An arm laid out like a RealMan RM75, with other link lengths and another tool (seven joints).
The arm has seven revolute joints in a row. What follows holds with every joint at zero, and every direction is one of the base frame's.
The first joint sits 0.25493 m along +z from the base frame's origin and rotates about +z.
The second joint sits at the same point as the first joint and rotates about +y.
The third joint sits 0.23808 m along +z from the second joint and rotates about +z.
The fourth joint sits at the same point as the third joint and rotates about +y.
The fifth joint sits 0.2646 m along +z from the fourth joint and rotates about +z.
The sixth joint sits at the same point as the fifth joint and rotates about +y.
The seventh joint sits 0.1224 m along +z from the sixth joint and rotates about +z.
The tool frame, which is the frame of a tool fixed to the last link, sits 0.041 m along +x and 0.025 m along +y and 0.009 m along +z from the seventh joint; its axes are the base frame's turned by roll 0.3, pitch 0 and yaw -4 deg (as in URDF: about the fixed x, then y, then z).
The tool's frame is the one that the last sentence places.
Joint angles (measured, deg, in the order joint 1, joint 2, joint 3, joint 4, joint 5, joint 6, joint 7), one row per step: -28.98 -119.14 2.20 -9.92 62.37 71.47 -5.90; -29.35 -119.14 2.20 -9.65 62.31 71.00 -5.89; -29.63 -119.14 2.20 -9.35 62.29 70.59 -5.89; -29.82 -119.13 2.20 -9.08 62.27 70.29 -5.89; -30.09 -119.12 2.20 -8.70 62.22 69.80 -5.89; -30.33 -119.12 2.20 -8.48 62.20 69.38 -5.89; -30.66 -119.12 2.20 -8.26 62.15 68.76 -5.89; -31.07 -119.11 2.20 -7.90 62.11 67.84 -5.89; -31.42 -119.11 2.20 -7.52 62.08 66.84 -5.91; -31.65 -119.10 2.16 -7.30 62.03 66.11 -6.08; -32.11 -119.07 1.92 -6.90 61.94 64.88 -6.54; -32.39 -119.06 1.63 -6.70 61.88 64.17 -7.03; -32.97 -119.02 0.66 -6.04 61.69 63.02 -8.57
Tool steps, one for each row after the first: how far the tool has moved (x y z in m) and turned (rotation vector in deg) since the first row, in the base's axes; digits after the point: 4 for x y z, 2 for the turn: 0.0007 0.0028 0.0005 -0.15 0.17 -0.01; 0.0011 0.0051 0.0011 -0.28 0.38 0.00; 0.0011 0.0068 0.0019 -0.33 0.59 0.03; 0.0011 0.0093 0.0030 -0.43 0.85 0.13; 0.0013 0.0113 0.0033 -0.60 0.99 0.19; 0.0018 0.0139 0.0034 -0.88 1.10 0.33; 0.0019 0.0175 0.0037 -1.29 1.31 0.59; 0.0016 0.0208 0.0039 -1.75 1.51 0.96; 0.0012 0.0230 0.0041 -2.06 1.42 1.28; 0.0006 0.0272 0.0053 -2.41 1.06 1.83; 0.0002 0.0297 0.0063 -2.50 0.51 2.19; -0.0012 0.0350 0.0114 -1.97 -1.12 2.87
